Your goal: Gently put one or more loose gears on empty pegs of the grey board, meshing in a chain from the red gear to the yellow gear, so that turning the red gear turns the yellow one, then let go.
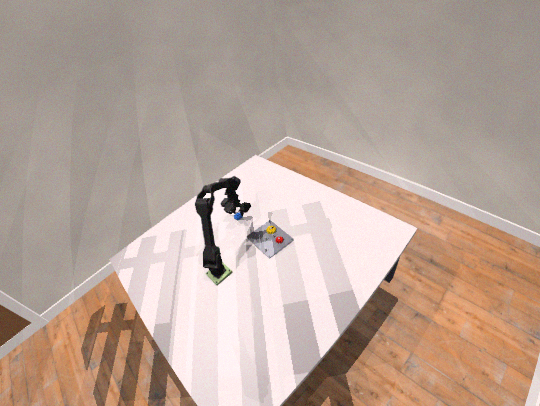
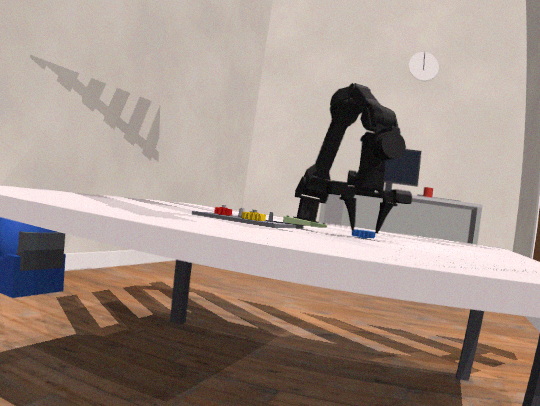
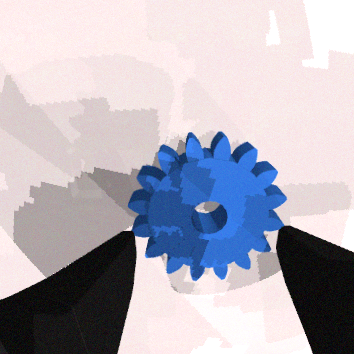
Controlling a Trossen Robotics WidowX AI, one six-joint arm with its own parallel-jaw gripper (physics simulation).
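Where they show: gripper, fingertip midpoint: (image 1: 238, 214) (image 2: 364, 232) (image 3: 207, 240); arm's base, origin of the base link: (image 1: 218, 271) (image 2: 305, 220).
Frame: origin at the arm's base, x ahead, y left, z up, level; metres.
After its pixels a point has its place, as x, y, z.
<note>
A blue gear (image 1: 238, 216) {0.334, 0.191, 0.005} (image 2: 363, 233) {0.364, 0.202, -0.001} (image 3: 210, 215) {0.343, 0.203, -0.008} lies level at the table surface or very slightly above it; the exact gap cannot be told. My gripper (image 2: 365, 231) {0.349, 0.203, 0.002} (image 3: 207, 240) {0.349, 0.203, 0.002} points down and is shut on the blue gear, with one fingertip at each side of its teeth. The grey board (image 1: 274, 248) {0.279, -0.142, -0.005} (image 2: 280, 225) {0.388, 0.023, -0.008} lies on the table, apart from the gripper. A yellow gear (image 1: 271, 229) {0.362, -0.054, 0.012} (image 2: 253, 216) {0.389, -0.040, 0.003} and a red gear (image 1: 279, 239) {0.332, -0.137, 0.012} (image 2: 223, 211) {0.353, -0.124, 0.003} sit on it, apart from each other. Grey pegs stand beside them, one peg (image 2: 271, 216) {0.294, -0.025, 0.006} near the yellow gear.
The white table (image 1: 350, 220) {0.663, -0.375, -0.013} (image 2: 150, 230) {0.849, -0.044, -0.021} carries the board and the arm. The arm's green base plate (image 1: 218, 275) {-0.018, -0.023, 0.007} (image 2: 300, 221) {0.051, -0.005, -0.004} stands near the board. Striped shadows cross the table and part of the board. A blue bin (image 2: 35, 277) stands on the floor beyond the table.
</note>
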